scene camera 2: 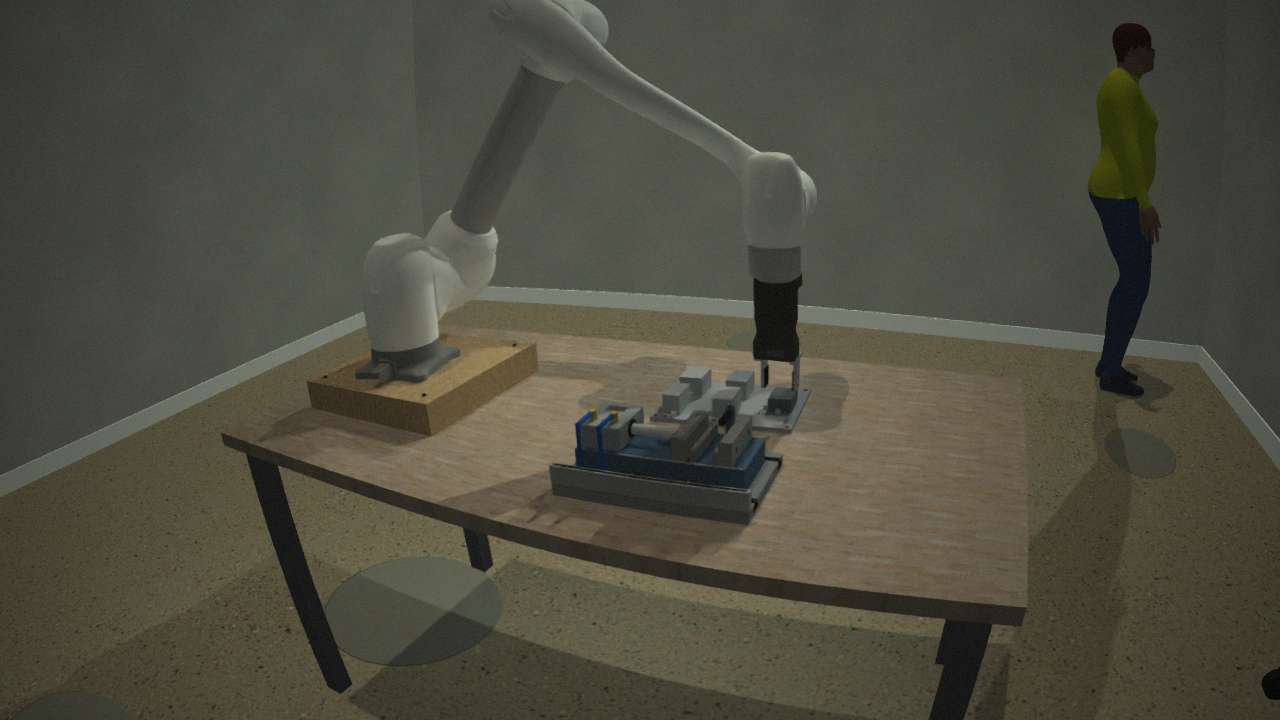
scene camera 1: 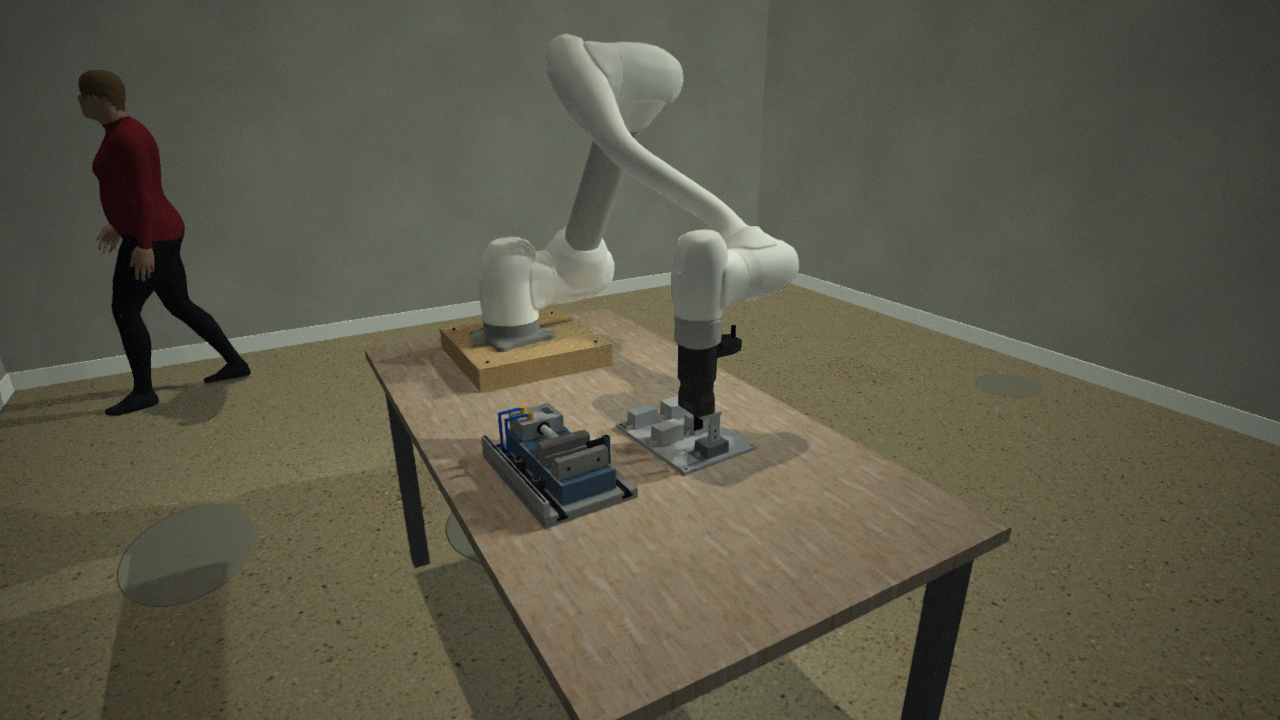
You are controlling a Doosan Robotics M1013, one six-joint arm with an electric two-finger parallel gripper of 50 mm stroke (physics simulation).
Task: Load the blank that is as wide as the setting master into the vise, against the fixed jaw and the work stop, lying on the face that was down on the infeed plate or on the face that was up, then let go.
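Places are measured from the arm's base along level axes (x right, y back, z down), in centimetres.
Pixels of known places: gripper, fingertip midpoint: (scene camera 2: 780,387) (scene camera 1: 705,434); arm's base, link origin: (scene camera 2: 408,366) (scene camera 1: 512,337).
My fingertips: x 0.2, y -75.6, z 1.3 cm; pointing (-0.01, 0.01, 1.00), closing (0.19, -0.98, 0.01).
Observation:
For each thing: its top centre in the pictures, then the offset to it from my fingertips. "spot": a spot on its surface instead.
- dark block, top centre: (scene camera 2: 783,393) (scene camera 1: 711,440) dx -1.5, dy -0.4, dz +1.7 cm
- infeed plate, top centre: (scene camera 2: 734,402) (scene camera 1: 684,434) dx -2.5, dy +8.7, dz +4.2 cm
- blue vise, top centre: (scene camera 2: 668,420) (scene camera 1: 553,430) dx +27.4, dy +13.6, dz -4.9 cm
- work stop, top centre: (scene camera 2: 725,413) (scene camera 1: 595,439) dx +23.4, dy +6.0, dz -4.6 cm
- grey base, surface spot: (scene camera 2: 650,491) (scene camera 1: 511,476) spot: dx +36.9, dy +14.2, dz +1.7 cm
My gripper (scene camera 1: 707,433) (scene camera 2: 780,387) is open and empty, pointing down. Its fingertips are at the dark block (scene camera 1: 711,446) (scene camera 2: 782,400), which looks like the setting master; whether they touch it cannot be told. Grey blanks (scene camera 1: 641,415) (scene camera 2: 695,382) stand on the infeed plate (scene camera 1: 687,467) (scene camera 2: 791,424); one is mostly hidden behind the fingers in scene camera 1. Their widths are too close to tell. The blue vise (scene camera 1: 586,486) (scene camera 2: 673,463) has its fixed jaw (scene camera 1: 580,462) (scene camera 2: 734,440) at the outer end, apart from the moving jaw (scene camera 2: 691,437). A black part, perhaps the work stop (scene camera 2: 726,416), is beside the jaws.
The vise stands on a grey base (scene camera 1: 512,476) (scene camera 2: 650,491) near the long table edge, beside the infeed plate. Blue pipes (scene camera 1: 503,431) (scene camera 2: 580,437) rise at its rear. The arm stands on a wooden block (scene camera 1: 546,364) (scene camera 2: 371,410). People (scene camera 1: 134,188) (scene camera 2: 1123,143) stand away from the table.

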